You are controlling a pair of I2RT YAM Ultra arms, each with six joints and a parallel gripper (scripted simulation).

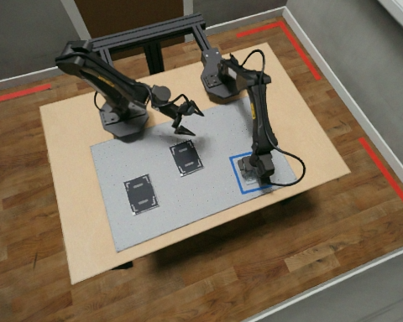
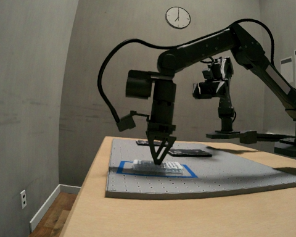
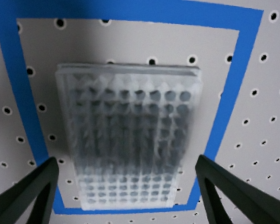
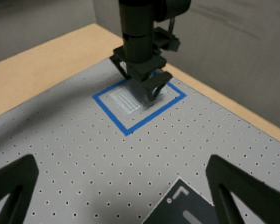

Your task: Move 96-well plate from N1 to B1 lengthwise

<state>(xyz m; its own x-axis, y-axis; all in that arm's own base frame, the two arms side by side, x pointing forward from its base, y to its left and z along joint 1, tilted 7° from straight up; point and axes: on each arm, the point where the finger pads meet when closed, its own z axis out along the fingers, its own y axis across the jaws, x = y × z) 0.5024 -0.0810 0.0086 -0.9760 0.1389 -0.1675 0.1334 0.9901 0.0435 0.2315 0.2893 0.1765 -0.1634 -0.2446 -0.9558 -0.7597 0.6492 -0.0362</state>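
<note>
Now: left hand 30 mm above the 96-well plate. Round my left hand: black nest: 250 mm to the right, 190 mm behind, 30 mm below.
</note>
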